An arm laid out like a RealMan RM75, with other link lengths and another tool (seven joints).
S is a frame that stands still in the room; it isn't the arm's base.
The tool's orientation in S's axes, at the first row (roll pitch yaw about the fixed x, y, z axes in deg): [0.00 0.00 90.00]
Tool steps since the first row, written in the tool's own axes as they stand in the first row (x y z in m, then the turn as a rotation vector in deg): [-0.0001 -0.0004 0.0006 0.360 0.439 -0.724]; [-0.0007 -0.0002 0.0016 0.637 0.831 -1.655]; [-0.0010 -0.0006 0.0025 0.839 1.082 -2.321]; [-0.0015 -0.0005 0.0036 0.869 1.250 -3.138]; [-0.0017 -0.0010 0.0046 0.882 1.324 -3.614]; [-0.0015 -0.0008 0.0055 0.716 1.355 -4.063]
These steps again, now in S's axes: [0.0004 -0.0001 0.0006 -0.439 0.360 -0.724]; [0.0002 -0.0007 0.0016 -0.831 0.637 -1.655]; [0.0006 -0.0010 0.0025 -1.082 0.839 -2.321]; [0.0005 -0.0015 0.0036 -1.250 0.869 -3.138]; [0.0010 -0.0017 0.0046 -1.324 0.882 -3.614]; [0.0008 -0.0015 0.0055 -1.355 0.716 -4.063]
